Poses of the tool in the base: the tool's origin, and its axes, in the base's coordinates. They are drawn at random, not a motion.
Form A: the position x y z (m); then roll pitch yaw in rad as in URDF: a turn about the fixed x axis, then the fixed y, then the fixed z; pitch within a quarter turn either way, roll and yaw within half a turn.
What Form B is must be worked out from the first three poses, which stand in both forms.
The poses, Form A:
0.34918 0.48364 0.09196 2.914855 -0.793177 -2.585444
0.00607 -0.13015 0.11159 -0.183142 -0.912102 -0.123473
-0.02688 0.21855 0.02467 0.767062 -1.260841 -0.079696
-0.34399 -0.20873 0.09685 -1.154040 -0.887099 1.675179
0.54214 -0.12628 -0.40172 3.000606 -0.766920 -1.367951
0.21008 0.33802 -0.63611 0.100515 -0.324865 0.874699
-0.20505 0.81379 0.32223 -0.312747 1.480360 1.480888
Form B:
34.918 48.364 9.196 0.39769 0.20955 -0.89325 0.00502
0.607 -13.015 11.159 0.88985 -0.10900 -0.43266 -0.09536
-2.688 21.855 2.467 0.75729 0.28025 -0.55827 0.19057
-34.399 -20.873 9.685 0.68058 -0.06253 -0.60683 0.40579
54.214 -12.628 -40.172 0.28645 0.70034 -0.60496 0.24798
21.008 33.802 -63.611 0.88938 0.11332 -0.12532 0.42480
-20.505 81.379 32.223 0.46752 -0.53430 0.41419 0.56955

